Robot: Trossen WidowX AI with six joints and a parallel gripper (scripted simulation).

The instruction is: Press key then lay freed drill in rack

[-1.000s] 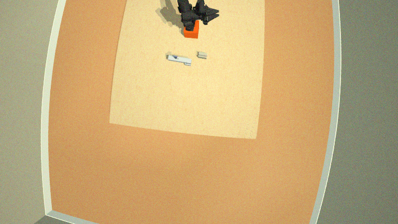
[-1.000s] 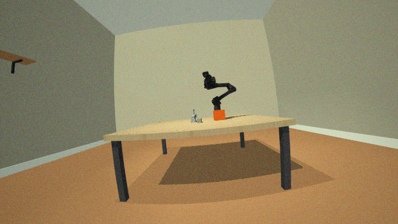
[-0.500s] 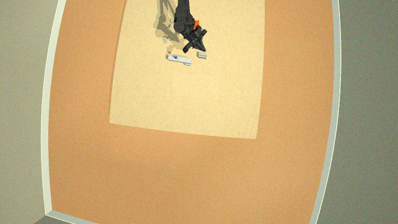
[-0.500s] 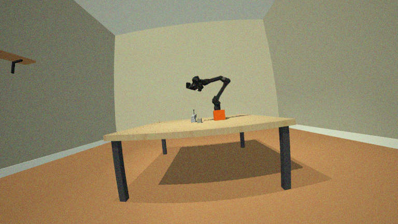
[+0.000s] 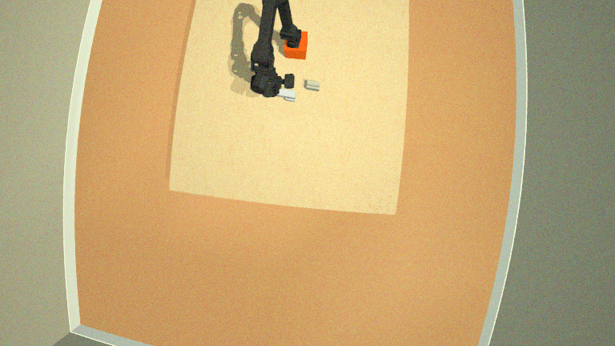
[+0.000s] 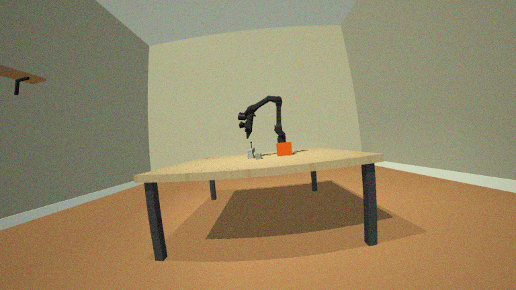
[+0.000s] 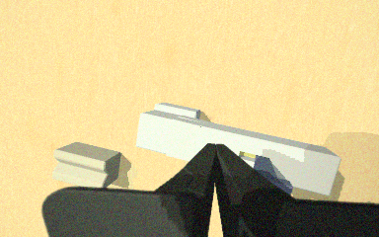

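Now: the bluish-purple key 2 cm behind my gripper tip, 4 cm to the right of it and 6 cm below it. Also, from my gripper tip: grey block 11 cm behind, 15 cm to the left, 14 cm below.
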